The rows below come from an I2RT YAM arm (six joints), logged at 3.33 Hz.
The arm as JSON. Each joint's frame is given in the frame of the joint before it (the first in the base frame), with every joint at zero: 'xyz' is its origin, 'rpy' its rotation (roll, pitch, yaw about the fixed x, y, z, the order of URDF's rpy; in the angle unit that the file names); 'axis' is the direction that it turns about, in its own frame. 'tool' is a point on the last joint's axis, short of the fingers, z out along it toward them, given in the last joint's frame.
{
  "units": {
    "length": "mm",
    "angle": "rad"
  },
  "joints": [
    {
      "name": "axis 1",
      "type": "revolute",
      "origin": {
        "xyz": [
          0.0,
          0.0,
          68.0
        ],
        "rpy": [
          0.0,
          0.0,
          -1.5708
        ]
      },
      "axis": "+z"
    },
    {
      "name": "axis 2",
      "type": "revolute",
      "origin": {
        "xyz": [
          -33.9,
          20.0,
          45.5
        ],
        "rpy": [
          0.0,
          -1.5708,
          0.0
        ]
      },
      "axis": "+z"
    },
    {
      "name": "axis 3",
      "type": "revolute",
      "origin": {
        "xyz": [
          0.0,
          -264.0,
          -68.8
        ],
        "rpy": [
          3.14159,
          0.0,
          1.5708
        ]
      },
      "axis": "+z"
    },
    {
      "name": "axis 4",
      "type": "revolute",
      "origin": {
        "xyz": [
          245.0,
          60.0,
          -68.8
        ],
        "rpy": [
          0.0,
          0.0,
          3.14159
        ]
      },
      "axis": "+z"
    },
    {
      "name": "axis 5",
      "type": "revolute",
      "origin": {
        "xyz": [
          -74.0,
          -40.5,
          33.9
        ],
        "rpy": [
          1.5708,
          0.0,
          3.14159
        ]
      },
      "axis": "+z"
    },
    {
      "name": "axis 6",
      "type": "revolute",
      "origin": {
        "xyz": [
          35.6,
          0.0,
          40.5
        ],
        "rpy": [
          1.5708,
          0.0,
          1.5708
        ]
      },
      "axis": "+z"
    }
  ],
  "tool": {
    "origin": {
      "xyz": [
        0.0,
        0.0,
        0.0
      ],
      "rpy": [
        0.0,
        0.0,
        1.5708
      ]
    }
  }
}
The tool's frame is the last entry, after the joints.
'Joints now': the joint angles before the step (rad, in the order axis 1, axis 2, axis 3, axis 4, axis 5, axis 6). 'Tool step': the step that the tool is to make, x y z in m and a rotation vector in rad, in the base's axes. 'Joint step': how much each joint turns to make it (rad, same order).
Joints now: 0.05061 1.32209 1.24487 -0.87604 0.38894 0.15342
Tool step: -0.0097 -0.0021 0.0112 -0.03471 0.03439 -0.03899
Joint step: -0.00002 -0.01171 0.04451 -0.09836 0.04913 0.01501
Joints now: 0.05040 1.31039 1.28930 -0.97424 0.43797 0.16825
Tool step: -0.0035 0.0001 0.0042 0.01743 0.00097 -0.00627
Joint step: -0.00038 -0.00690 0.01430 -0.02794 -0.01149 0.01586
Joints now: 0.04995 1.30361 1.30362 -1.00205 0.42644 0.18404
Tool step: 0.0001 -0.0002 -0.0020 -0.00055 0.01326 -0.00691
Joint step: -0.00038 0.00468 -0.00132 -0.00983 0.00338 0.00615
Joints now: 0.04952 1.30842 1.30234 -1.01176 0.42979 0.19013
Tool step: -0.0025 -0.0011 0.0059 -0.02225 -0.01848 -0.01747
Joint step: -0.00020 -0.00964 0.01194 -0.00532 0.02878 0.00256
